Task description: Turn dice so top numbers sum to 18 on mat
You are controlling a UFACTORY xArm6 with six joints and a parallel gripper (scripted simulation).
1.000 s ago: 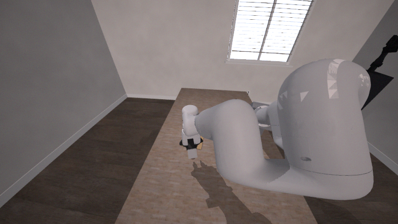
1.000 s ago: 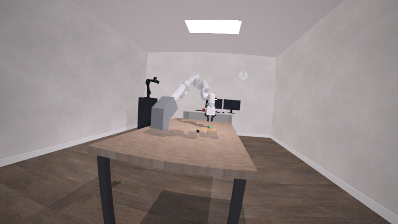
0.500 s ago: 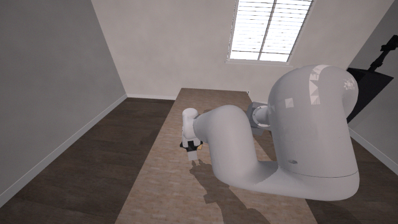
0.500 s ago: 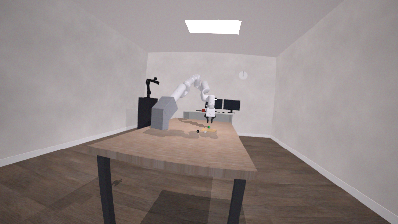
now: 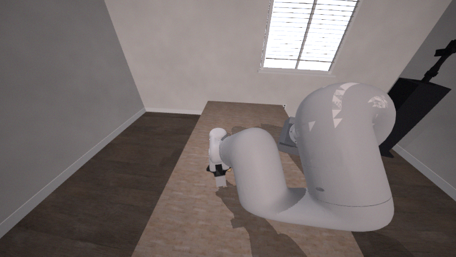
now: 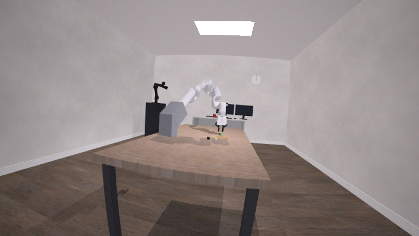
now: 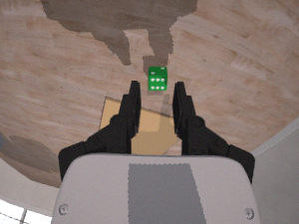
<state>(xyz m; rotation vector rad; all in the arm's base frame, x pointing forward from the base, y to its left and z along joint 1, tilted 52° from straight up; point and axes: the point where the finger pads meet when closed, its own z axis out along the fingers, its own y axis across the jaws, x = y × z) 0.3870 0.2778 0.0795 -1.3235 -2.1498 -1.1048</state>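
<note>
My gripper is now 5 cm above the green die. The rest, counted from my hand: black die 30 cm to the right, 5 cm below, 2 cm behind; then mat 13 cm to the right, 5 cm below, 4 cm ahead; then white die 28 cm to the right, 5 cm below, 5 cm ahead.
</note>
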